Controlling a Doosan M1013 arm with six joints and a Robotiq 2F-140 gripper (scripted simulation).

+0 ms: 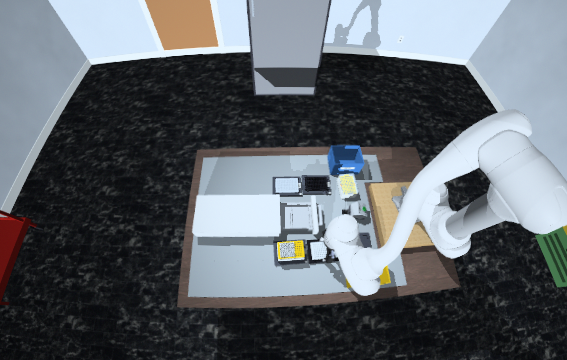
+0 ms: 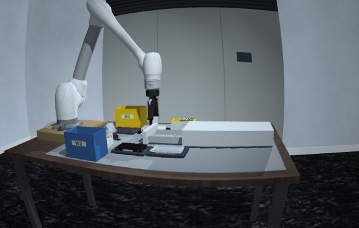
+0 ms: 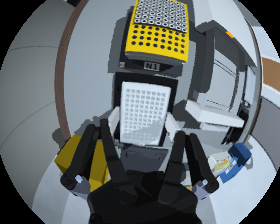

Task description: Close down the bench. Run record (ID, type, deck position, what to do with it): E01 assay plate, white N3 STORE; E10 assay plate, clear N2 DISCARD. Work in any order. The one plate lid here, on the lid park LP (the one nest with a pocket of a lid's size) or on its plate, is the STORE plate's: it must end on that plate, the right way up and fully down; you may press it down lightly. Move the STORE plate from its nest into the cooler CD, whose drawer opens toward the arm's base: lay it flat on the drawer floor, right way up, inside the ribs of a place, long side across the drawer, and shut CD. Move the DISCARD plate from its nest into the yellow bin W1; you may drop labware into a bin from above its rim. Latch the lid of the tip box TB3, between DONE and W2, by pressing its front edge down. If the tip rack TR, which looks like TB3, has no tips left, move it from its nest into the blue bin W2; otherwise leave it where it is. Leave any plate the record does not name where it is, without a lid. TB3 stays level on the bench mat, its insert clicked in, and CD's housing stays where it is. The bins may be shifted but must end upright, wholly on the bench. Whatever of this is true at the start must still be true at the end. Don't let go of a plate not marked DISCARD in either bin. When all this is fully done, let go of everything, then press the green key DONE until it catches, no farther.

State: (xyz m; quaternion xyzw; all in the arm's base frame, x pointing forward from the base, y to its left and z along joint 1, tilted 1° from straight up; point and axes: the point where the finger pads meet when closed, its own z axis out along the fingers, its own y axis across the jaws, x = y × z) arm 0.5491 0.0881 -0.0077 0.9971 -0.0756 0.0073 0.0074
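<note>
Now: hand 1 cm above the grey plate lid. From my hand the other things lie so: black nest 3 cm below; yellow tip rack TR 16 cm ahead, 4 cm to the right, 2 cm above; white well plate 2 cm below.
</note>
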